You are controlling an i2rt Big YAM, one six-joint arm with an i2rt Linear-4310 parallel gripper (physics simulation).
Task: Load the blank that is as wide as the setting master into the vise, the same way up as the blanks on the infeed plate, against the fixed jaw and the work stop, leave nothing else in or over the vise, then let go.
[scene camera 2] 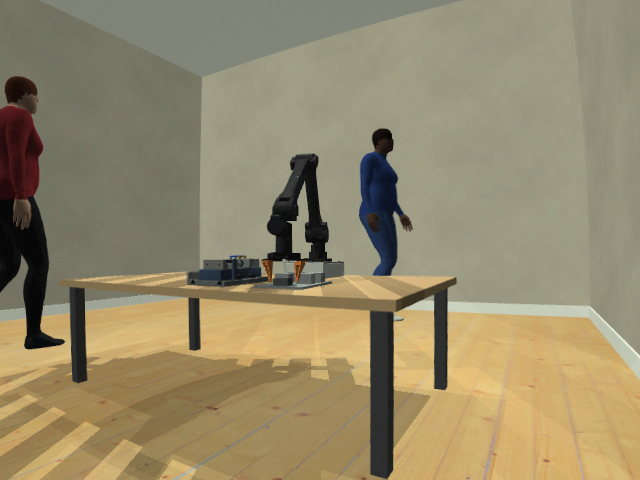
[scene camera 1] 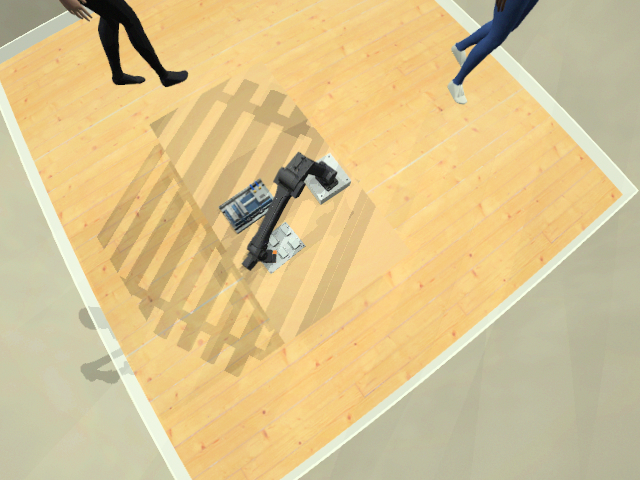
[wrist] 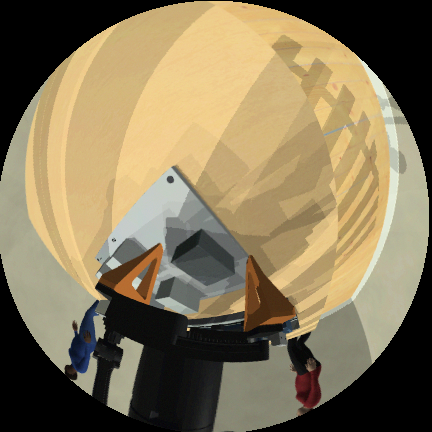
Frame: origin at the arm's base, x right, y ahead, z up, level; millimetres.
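Where they show: gripper, fingertip midpoint: (scene camera 2: pixel 283 282) (scene camera 1: pixel 265 258) (wrist: pixel 203 253); arm's base at its link origin: (scene camera 2: pixel 317 261) (scene camera 1: pixel 326 180).
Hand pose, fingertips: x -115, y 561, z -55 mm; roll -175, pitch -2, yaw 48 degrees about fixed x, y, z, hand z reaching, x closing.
Observation:
Things, the pixels of their top centre, and the offset from my fingertips. Level surfaces: height alone.
- infeed plate at its top centre: (wrist: pixel 159 273) (scene camera 2: pixel 294 283) (scene camera 1: pixel 278 247) dz -11, dx +7, dy -97 mm
- dark grey blank at its top centre: (wrist: pixel 202 269) (scene camera 2: pixel 282 278) dz +14, dx +8, dy -6 mm
- third blank at its top centre: (wrist: pixel 126 275) (scene camera 2: pixel 305 273) dz +25, dx -37, dy -98 mm
- grey vise at its top centre: (wrist: pixel 243 352) (scene camera 2: pixel 230 258) (scene camera 1: pixel 245 201) dz +80, dx +310, dy -122 mm
- wooden table at its surface level: dz -21 mm
My gripper (scene camera 2: pixel 283 281) (wrist: pixel 203 253) is open and points down, low over the infeed plate (scene camera 1: pixel 301 246) (scene camera 2: pixel 263 285) (wrist: pixel 150 215). Its orange fingertips stand on either side of a dark grey blank (scene camera 2: pixel 282 280) (wrist: pixel 202 257), with a gap at each side in the wrist view. Another blank (wrist: pixel 180 296) lies lower in the wrist view, and a third blank (wrist: pixel 131 247) shows partly behind the left finger. The blue and grey vise (scene camera 1: pixel 245 204) (scene camera 2: pixel 230 273) stands beside the plate. I cannot tell the setting master apart, nor which blank matches its width.
The arm's light grey base (scene camera 1: pixel 338 180) (scene camera 2: pixel 330 268) stands on the wooden table (scene camera 2: pixel 351 298). The forearm (scene camera 1: pixel 273 214) passes between vise and plate in scene camera 1 and hides part of both. Blue fittings (scene camera 1: pixel 255 184) rise at one end of the vise. Two people stand beyond the table.

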